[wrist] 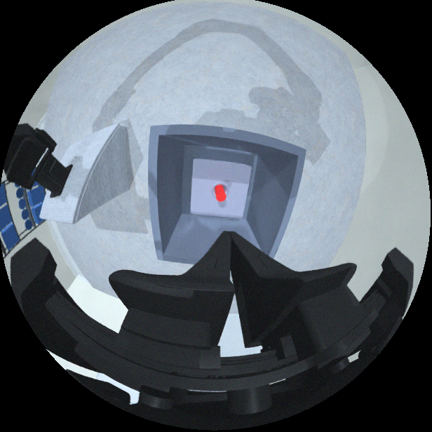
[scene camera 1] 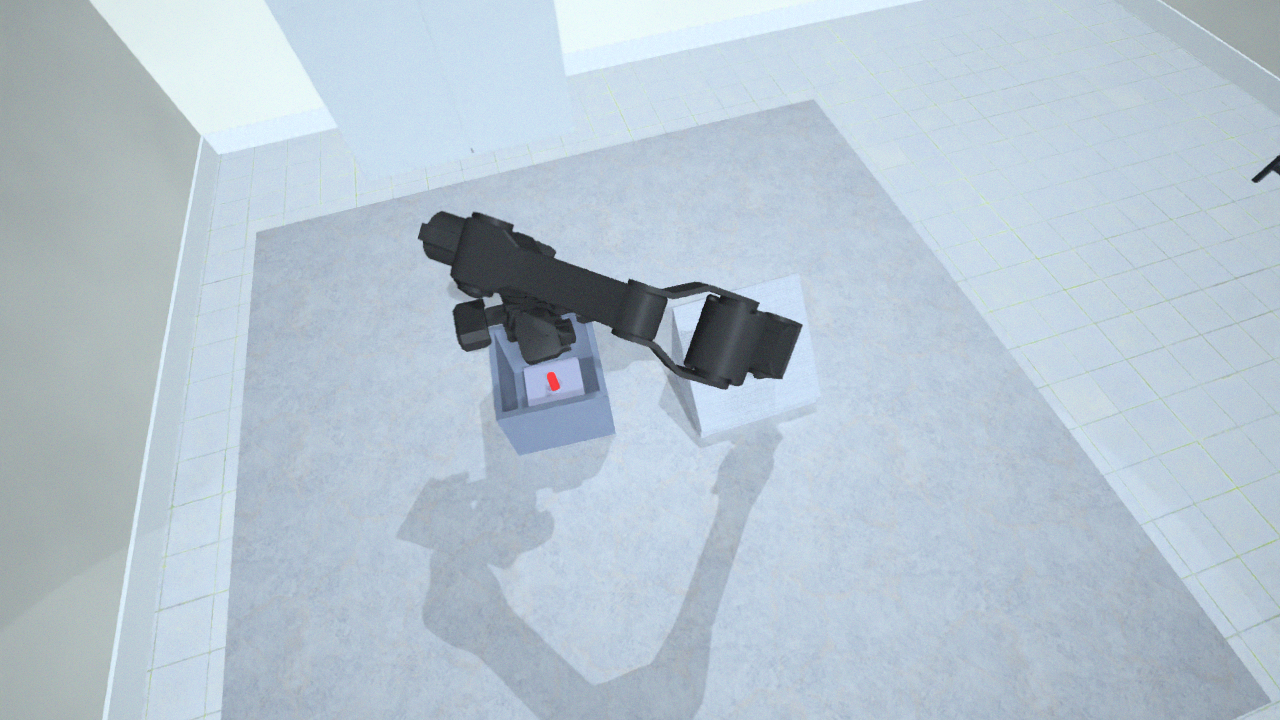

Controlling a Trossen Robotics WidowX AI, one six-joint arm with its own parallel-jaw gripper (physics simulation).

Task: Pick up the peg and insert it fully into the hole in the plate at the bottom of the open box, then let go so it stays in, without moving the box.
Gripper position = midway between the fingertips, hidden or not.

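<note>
The gripper (scene camera 1: 540, 343) is visible, and the wrist view also shows the gripper (wrist: 227, 236). A blue-grey box (scene camera 1: 530, 429) can be seen as well, with the wrist view giving the box (wrist: 276, 171) too. A pale plate (scene camera 1: 568, 372) shares the scene, and the wrist view likewise includes the plate (wrist: 206, 174).
</note>
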